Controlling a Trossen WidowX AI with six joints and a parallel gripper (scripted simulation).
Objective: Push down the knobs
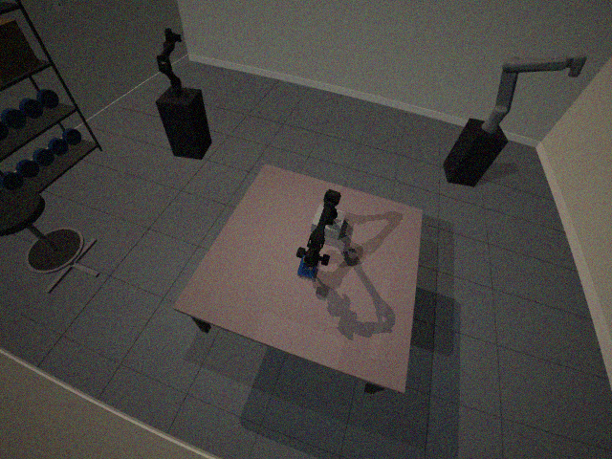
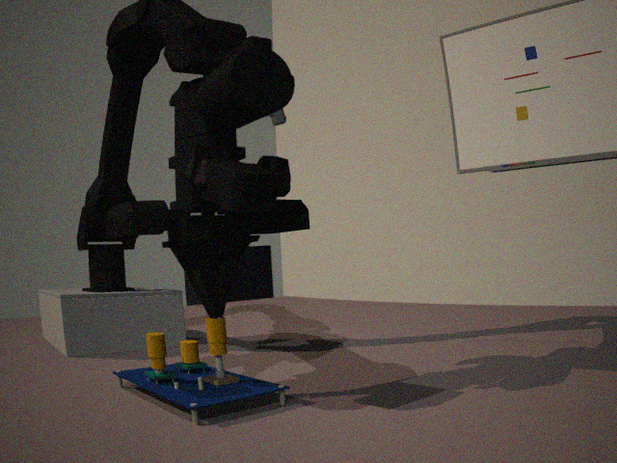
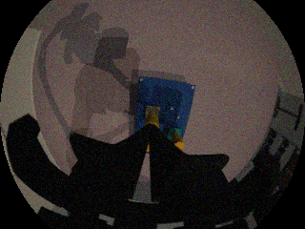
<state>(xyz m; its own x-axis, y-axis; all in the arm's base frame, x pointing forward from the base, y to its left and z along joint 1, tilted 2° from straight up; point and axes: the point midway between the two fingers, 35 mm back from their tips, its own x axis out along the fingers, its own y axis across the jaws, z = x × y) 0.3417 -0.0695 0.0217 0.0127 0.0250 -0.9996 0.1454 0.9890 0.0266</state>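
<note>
Now: gripper tip 40 mm past the green potentiometer, 40 mm to the left of it and 40 mm above it. The rest, counted from my gripper tip: knob (10 mm below).
</note>
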